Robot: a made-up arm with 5 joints. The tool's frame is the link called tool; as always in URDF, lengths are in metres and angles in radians. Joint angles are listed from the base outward.
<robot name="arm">
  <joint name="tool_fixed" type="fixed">
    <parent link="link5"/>
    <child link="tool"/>
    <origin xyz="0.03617 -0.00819 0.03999" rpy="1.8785 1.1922 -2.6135"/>
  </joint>
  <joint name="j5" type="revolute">
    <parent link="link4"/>
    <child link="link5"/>
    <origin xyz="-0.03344 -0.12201 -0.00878" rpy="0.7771 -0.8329 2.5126"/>
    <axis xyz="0 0 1"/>
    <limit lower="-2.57" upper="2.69"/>
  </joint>
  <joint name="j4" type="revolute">
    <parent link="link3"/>
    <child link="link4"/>
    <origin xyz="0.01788 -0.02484 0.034" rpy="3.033 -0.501 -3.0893"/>
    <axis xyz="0 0 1"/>
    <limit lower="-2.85" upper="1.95"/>
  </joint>
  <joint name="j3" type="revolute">
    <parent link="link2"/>
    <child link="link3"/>
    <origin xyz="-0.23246 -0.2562 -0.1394" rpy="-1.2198 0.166 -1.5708"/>
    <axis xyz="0 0 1"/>
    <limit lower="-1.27" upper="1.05"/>
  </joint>
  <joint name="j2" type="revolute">
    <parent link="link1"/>
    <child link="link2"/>
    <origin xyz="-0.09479 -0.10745 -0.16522" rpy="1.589 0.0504 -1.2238"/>
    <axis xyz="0 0 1"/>
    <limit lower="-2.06" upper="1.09"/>
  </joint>
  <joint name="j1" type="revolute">
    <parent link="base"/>
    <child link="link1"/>
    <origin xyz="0.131 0.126 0.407" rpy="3.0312 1.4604 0"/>
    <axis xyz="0 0 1"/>
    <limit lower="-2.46" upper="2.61"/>
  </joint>
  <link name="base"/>
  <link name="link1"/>
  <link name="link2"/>
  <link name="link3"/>
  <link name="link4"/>
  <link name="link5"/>
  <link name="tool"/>
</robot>
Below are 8 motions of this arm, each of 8 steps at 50 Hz.
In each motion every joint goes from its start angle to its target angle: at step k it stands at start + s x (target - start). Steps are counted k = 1, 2, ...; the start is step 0. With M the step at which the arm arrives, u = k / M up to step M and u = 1 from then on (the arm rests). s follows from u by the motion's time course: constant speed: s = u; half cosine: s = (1 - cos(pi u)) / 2; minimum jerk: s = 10 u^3 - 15 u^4 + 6 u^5.
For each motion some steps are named. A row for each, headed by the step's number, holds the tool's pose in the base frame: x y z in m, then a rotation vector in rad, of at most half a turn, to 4 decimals.
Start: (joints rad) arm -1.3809 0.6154 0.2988 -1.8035 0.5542
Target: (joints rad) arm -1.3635 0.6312 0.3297 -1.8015 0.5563
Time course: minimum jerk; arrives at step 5
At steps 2, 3, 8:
2: 0.6864 0.2831 0.4379 1.1312 1.5406 2.1284
3: 0.6857 0.2845 0.4387 1.1146 1.5582 2.1250
8: 0.6851 0.2858 0.4395 1.1001 1.5735 2.1219

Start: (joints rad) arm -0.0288 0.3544 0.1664 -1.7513 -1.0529
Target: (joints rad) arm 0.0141 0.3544 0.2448 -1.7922 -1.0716
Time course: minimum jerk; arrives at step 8
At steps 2, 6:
2: 0.6836 0.1252 0.4401 1.8111 1.3444 -0.8542
6: 0.6806 0.1240 0.4357 1.7688 1.3507 -0.9861

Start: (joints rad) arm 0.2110 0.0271 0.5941 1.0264 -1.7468
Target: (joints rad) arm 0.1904 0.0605 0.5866 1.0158 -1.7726
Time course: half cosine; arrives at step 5
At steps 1, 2, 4, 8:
1: 0.5536 0.1171 0.5886 1.2683 -0.2694 0.9552
2: 0.5551 0.1187 0.5874 1.2836 -0.2632 0.9581
4: 0.5584 0.1223 0.5848 1.3179 -0.2492 0.9646
8: 0.5590 0.1229 0.5844 1.3237 -0.2468 0.9657

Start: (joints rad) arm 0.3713 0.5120 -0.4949 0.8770 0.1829
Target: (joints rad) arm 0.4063 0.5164 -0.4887 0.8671 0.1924
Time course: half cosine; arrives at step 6
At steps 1, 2, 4, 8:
1: 0.5399 0.1686 0.5415 -0.6504 -1.1183 0.8858
2: 0.5400 0.1694 0.5416 -0.6566 -1.1133 0.8887
4: 0.5405 0.1716 0.5419 -0.6737 -1.0998 0.8963
8: 0.5408 0.1727 0.5421 -0.6823 -1.0931 0.9000

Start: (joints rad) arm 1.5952 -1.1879 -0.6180 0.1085 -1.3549
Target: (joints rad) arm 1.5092 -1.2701 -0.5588 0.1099 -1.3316
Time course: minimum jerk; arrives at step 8
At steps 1, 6, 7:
1: 0.1143 0.2949 0.5749 -0.8405 -1.1336 1.4686
6: 0.0951 0.2791 0.5791 -0.7941 -1.2667 1.3710
7: 0.0932 0.2775 0.5794 -0.7893 -1.2795 1.3609

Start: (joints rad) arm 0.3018 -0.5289 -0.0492 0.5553 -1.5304
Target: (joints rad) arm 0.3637 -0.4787 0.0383 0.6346 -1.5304
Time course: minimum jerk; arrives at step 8
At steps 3, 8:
3: 0.3851 0.0247 0.6613 0.7634 -1.0162 0.8438
8: 0.3979 0.0392 0.6642 0.7257 -0.9460 0.8621

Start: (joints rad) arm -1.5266 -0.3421 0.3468 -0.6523 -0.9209
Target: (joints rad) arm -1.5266 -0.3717 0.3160 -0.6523 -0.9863
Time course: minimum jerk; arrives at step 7
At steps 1, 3, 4, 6, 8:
1: 0.5568 0.0421 0.1844 -3.0217 -0.6450 0.2342
3: 0.5535 0.0396 0.1828 -3.0078 -0.6134 0.2654
4: 0.5509 0.0377 0.1816 -2.9967 -0.5892 0.2887
6: 0.5475 0.0352 0.1801 -2.9818 -0.5576 0.3185
8: 0.5473 0.0351 0.1800 -2.9808 -0.5554 0.3205

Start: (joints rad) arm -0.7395 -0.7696 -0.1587 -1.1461 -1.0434
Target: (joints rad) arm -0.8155 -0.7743 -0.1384 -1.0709 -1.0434
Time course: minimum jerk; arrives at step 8
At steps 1, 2, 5, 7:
1: 0.3816 -0.1847 0.3238 2.7225 -0.3234 -0.5629
2: 0.3815 -0.1841 0.3218 2.7238 -0.3250 -0.5656
5: 0.3806 -0.1798 0.3081 2.7333 -0.3362 -0.5848
7: 0.3803 -0.1778 0.3024 2.7370 -0.3407 -0.5930

